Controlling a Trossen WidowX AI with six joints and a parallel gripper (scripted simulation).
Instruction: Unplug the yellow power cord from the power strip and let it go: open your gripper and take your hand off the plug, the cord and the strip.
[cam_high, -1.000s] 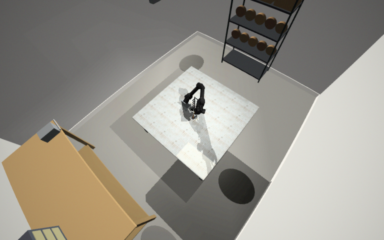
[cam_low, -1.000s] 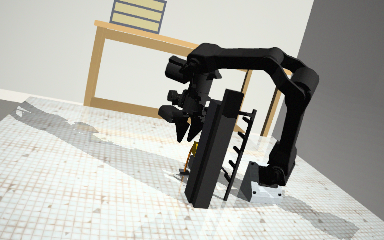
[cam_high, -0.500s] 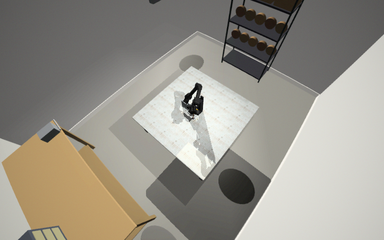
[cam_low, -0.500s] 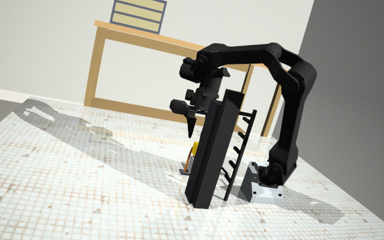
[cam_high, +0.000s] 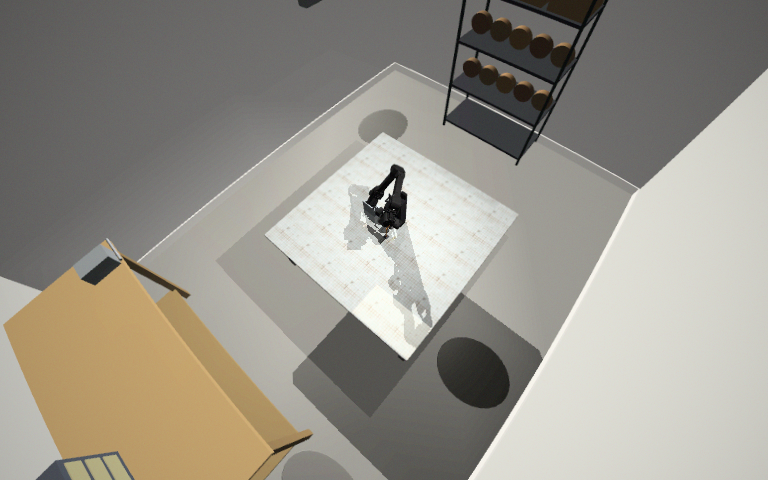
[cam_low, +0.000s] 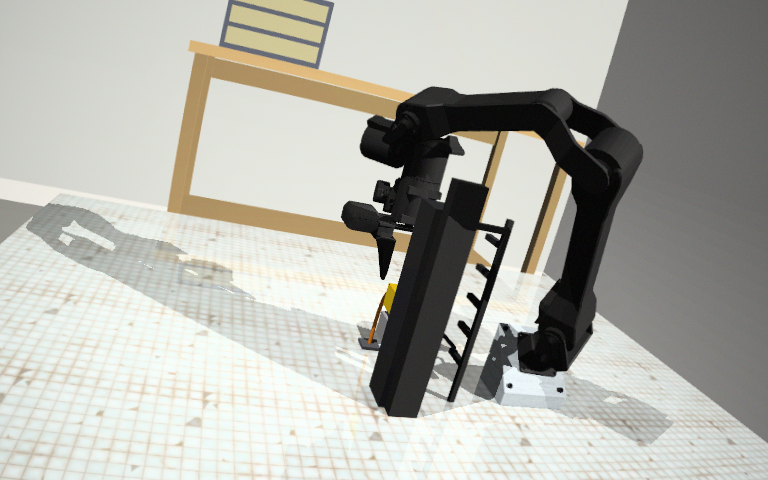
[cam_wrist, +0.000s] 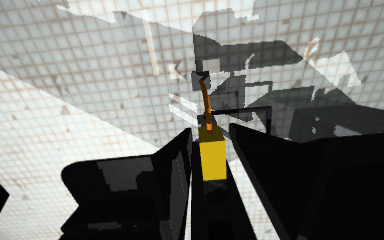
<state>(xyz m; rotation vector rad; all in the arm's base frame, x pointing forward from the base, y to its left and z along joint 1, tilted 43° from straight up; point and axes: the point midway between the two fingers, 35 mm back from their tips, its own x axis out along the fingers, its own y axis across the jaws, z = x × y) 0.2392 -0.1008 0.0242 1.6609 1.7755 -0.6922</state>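
Now: gripper tip 10 mm past the yellow plug, 50 mm to the right of it and 10 mm above it.
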